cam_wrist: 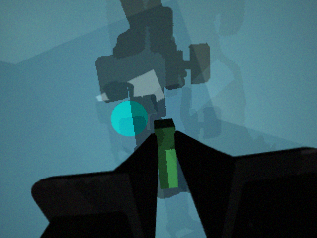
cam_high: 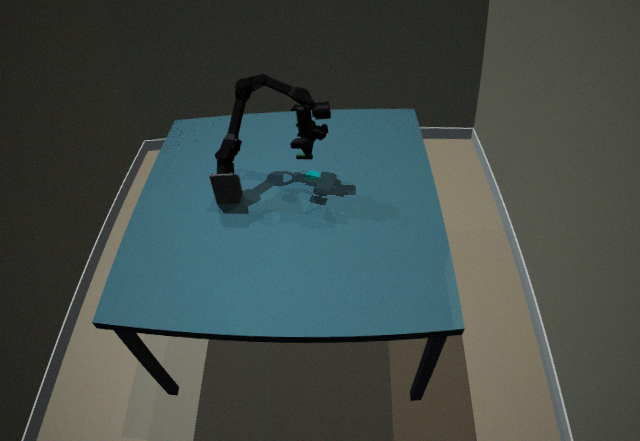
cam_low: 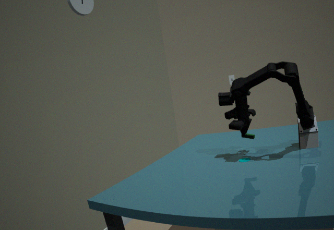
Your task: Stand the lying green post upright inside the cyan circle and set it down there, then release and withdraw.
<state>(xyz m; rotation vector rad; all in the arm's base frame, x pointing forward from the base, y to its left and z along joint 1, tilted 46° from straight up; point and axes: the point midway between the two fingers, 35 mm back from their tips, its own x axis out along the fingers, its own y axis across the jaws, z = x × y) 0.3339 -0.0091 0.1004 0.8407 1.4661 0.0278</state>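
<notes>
The cyan circle lies 10 mm ahead of my gripper tip, 20 mm to the left of it and 120 mm below it. The rest, counted from my gripper tip: green post (20 mm behind, 10 mm to the left).
</notes>
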